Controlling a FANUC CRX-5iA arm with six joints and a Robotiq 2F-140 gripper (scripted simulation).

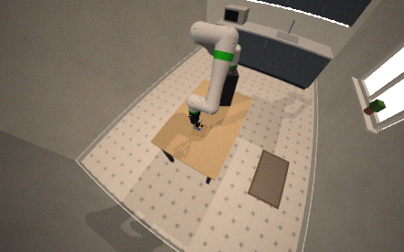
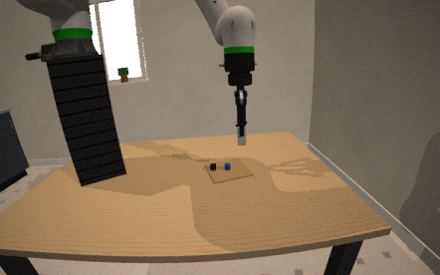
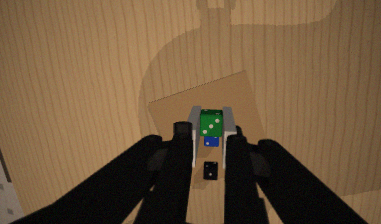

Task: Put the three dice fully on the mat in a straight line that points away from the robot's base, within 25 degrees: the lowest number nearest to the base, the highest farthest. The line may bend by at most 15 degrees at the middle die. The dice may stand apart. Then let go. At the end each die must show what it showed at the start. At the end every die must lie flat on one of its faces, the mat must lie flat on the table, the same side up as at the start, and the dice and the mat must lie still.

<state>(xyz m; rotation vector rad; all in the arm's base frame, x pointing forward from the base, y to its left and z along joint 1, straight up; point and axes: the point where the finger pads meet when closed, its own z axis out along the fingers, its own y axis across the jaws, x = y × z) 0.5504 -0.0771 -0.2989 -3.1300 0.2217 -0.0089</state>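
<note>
Right now my hand is 50 mm past the blue die, 10 mm to the right of it and 120 mm above it. The rest, counted from my hand: black die (100 mm behind, 10 mm to the left, 120 mm below); green die (20 mm below); tan mat (50 mm behind, 10 mm to the left, 130 mm below).
</note>
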